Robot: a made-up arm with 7 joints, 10 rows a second.
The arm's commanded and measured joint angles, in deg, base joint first. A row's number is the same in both.
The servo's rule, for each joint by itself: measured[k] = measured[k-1] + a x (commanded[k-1-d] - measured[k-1]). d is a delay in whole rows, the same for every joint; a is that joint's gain. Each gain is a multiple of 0.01, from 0.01 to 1. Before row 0 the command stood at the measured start. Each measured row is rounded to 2 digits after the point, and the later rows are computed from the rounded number. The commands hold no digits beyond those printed.
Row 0, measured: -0.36, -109.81, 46.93, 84.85, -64.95, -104.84, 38.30
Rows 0 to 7, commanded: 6.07, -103.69, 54.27, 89.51, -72.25, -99.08, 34.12; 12.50, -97.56, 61.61, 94.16, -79.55, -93.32, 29.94; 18.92, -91.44, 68.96, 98.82, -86.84, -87.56, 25.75; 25.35, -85.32, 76.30, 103.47, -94.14, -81.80, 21.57; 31.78, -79.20, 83.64, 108.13, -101.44, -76.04, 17.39; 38.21, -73.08, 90.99, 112.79, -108.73, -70.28, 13.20; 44.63, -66.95, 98.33, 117.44, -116.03, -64.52, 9.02; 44.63, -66.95, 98.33, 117.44, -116.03, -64.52, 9.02
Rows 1 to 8, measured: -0.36, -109.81, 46.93, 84.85, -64.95, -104.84, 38.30; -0.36, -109.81, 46.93, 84.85, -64.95, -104.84, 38.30; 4.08, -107.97, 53.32, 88.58, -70.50, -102.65, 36.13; 9.89, -104.85, 60.53, 93.04, -77.38, -99.10, 32.91; 16.12, -100.83, 67.86, 97.66, -84.57, -94.71, 29.19; 22.49, -96.18, 75.20, 102.31, -91.84, -89.80, 25.23; 28.90, -91.09, 82.54, 106.97, -99.14, -84.57, 21.15; 35.32, -85.69, 89.89, 111.63, -106.43, -79.14, 17.02
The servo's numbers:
d 2
a 0.69 0.30 0.87 0.80 0.76 0.38 0.52

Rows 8 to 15, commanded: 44.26, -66.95, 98.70, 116.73, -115.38, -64.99, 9.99; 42.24, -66.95, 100.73, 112.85, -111.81, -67.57, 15.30; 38.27, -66.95, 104.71, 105.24, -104.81, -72.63, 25.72; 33.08, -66.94, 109.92, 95.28, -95.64, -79.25, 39.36; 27.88, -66.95, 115.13, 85.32, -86.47, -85.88, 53.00; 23.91, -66.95, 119.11, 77.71, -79.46, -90.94, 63.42; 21.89, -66.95, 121.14, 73.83, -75.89, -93.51, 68.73; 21.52, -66.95, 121.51, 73.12, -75.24, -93.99, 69.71
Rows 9 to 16, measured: 41.74, -80.07, 97.23, 116.28, -113.73, -73.58, 12.86; 43.73, -76.13, 98.19, 117.21, -115.48, -70.14, 10.86; 44.10, -73.38, 98.63, 116.83, -115.40, -68.18, 10.41; 42.82, -71.45, 100.46, 113.65, -112.67, -67.95, 12.95; 39.68, -70.10, 104.16, 106.92, -106.70, -69.73, 19.59; 35.13, -69.15, 109.17, 97.61, -98.29, -73.35, 29.87; 30.13, -68.49, 114.36, 87.78, -89.31, -78.11, 41.90; 25.84, -68.03, 118.49, 79.72, -81.82, -82.99, 53.09
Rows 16 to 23, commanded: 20.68, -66.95, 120.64, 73.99, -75.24, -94.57, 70.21; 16.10, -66.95, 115.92, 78.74, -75.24, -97.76, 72.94; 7.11, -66.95, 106.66, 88.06, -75.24, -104.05, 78.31; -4.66, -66.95, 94.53, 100.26, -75.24, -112.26, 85.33; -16.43, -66.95, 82.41, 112.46, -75.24, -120.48, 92.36; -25.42, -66.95, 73.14, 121.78, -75.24, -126.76, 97.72; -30.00, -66.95, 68.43, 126.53, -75.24, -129.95, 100.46; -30.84, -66.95, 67.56, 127.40, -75.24, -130.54, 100.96
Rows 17 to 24, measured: 23.11, -67.71, 120.80, 75.01, -77.31, -86.99, 61.22; 22.01, -67.48, 121.42, 73.50, -75.74, -89.65, 65.63; 21.09, -67.32, 120.74, 73.89, -75.36, -91.52, 68.01; 17.65, -67.21, 116.55, 77.77, -75.27, -93.89, 70.57; 10.38, -67.13, 107.95, 86.00, -75.25, -97.75, 74.59; 0.00, -67.08, 96.27, 97.41, -75.24, -103.26, 80.17; -11.34, -67.04, 84.21, 109.45, -75.24, -109.80, 86.51; -21.06, -67.01, 74.58, 119.31, -75.24, -116.24, 92.34
